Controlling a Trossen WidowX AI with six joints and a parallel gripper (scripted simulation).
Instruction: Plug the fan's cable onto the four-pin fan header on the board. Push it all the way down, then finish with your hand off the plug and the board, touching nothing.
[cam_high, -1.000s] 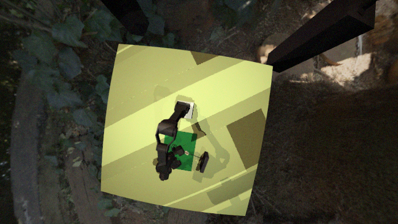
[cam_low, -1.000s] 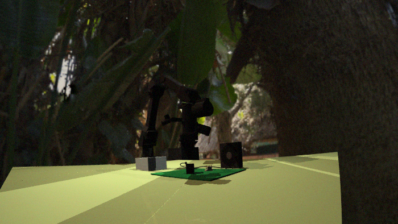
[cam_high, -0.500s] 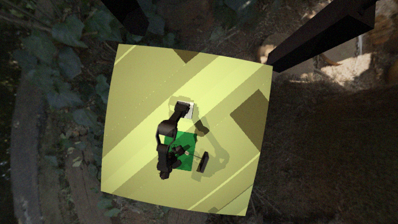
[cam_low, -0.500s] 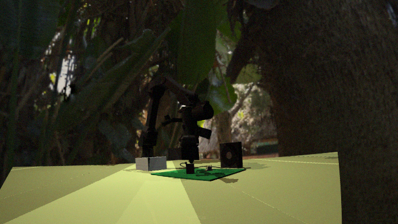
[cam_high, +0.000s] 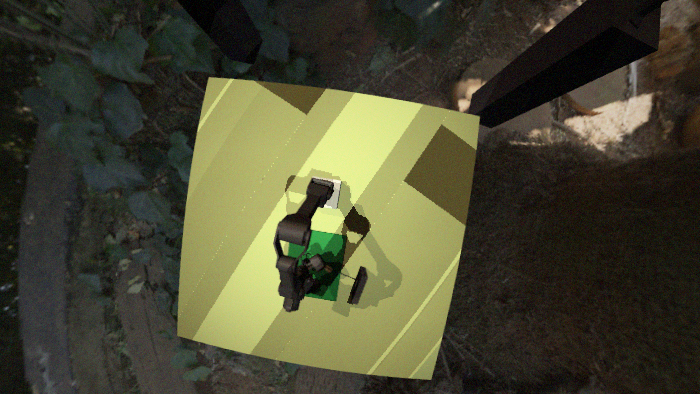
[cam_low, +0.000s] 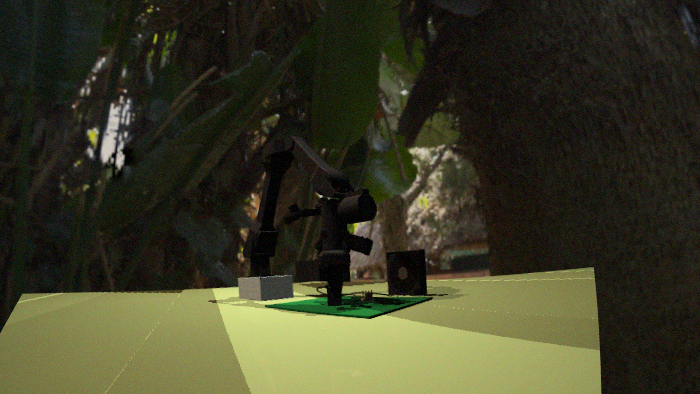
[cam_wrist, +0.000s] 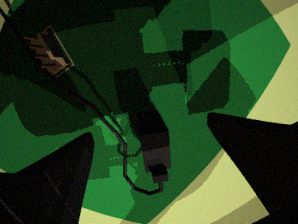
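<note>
My gripper tip is now 10 mm to the left of the dark plug and 10 mm past it. From my gripper tip the other things lie so: four-pin header 100 mm to the left, 20 mm below; then black fan 220 mm to the left, 30 mm above, 10 mm ahead; then green board 40 mm below, 30 mm to the left.
</note>
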